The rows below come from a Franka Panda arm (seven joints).
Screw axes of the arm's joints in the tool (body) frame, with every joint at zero. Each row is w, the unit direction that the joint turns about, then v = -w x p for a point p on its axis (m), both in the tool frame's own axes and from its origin. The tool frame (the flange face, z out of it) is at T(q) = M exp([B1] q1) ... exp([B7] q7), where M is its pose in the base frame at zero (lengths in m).
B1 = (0, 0, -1, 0.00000, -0.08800, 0.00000)
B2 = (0, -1, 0, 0.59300, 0.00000, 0.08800)
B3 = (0, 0, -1, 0.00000, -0.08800, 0.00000)
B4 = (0, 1, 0, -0.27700, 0.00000, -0.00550)
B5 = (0, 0, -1, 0.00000, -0.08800, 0.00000)
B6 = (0, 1, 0, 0.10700, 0.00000, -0.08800)
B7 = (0, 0, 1, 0.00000, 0.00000, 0.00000)
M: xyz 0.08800 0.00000 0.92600 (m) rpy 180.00 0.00 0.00 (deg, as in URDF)
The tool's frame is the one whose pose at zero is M.
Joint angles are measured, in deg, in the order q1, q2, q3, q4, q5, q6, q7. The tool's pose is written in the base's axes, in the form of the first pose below.
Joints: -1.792, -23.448, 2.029, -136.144, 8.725, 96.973, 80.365
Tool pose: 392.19 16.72 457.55 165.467 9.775 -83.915
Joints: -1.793, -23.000, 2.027, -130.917, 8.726, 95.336, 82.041
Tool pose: 406.17 17.66 493.65 168.391 9.190 -84.764
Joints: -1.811, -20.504, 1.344, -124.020, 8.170, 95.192, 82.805
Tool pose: 431.20 11.48 530.55 172.552 8.468 -85.277
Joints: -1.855, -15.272, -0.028, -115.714, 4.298, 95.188, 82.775
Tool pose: 466.82 -7.97 556.77 175.291 4.864 -85.442
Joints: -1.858, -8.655, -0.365, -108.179, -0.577, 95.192, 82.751
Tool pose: 505.61 -20.80 562.30 175.637 0.036 -84.895
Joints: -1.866, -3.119, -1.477, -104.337, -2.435, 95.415, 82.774
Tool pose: 533.48 -35.62 543.96 173.944 -1.560 -85.675
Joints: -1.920, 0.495, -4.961, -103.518, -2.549, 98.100, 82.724
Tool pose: 549.83 -70.40 519.95 173.805 -1.747 -89.023
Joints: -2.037, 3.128, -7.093, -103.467, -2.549, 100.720, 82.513
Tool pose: 560.10 -92.78 498.32 173.811 -2.041 -90.940
